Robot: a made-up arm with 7 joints. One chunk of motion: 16 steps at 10 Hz.
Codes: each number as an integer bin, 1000 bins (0 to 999) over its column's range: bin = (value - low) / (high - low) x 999, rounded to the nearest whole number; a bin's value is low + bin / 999 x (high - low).
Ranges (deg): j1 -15..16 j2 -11..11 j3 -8..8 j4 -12..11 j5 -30..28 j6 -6..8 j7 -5..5
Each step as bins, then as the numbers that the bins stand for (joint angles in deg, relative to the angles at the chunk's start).
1 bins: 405 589 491 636 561 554 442
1 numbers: -2.43 1.97 -0.14 2.64 2.57 1.76 -0.58
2 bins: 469 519 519 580 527 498 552
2 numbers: -0.45 0.43 0.31 1.35 0.60 0.98 0.53
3 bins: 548 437 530 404 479 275 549
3 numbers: 2.01 -1.38 0.49 -2.70 -2.19 -2.15 0.50
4 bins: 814 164 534 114 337 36 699
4 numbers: 10.26 -7.39 0.55 -9.38 -10.43 -5.50 2.00
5 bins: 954 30 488 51 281 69 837
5 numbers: 14.60 -10.34 -0.18 -10.83 -13.69 -5.03 3.38
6 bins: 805 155 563 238 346 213 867
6 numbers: 9.98 -7.59 1.02 -6.52 -9.91 -3.02 3.68
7 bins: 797 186 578 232 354 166 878
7 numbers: 9.73 -6.90 1.26 -6.66 -9.45 -3.67 3.79
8 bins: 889 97 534 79 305 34 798
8 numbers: 12.59 -8.86 0.55 -10.18 -12.29 -5.52 2.99
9 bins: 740 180 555 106 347 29 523
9 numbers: 7.96 -7.04 0.89 -9.56 -9.85 -5.59 0.24
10 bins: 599 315 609 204 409 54 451
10 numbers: 3.59 -4.06 1.75 -7.30 -6.25 -5.24 -0.49
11 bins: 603 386 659 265 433 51 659
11 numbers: 3.71 -2.50 2.55 -5.90 -4.86 -5.29 1.60
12 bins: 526 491 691 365 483 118 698
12 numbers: 1.32 -0.19 3.07 -3.60 -1.96 -4.35 1.99
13 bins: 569 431 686 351 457 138 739
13 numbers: 2.66 -1.51 2.99 -3.92 -3.47 -4.07 2.40
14 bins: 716 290 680 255 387 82 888
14 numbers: 7.22 -4.61 2.89 -6.13 -7.53 -4.85 3.89
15 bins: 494 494 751 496 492 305 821
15 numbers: 0.33 -0.12 4.03 -0.58 -1.44 -1.73 3.22
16 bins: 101 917 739 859 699 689 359
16 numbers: -11.87 9.19 3.84 7.78 10.58 3.66 -1.41
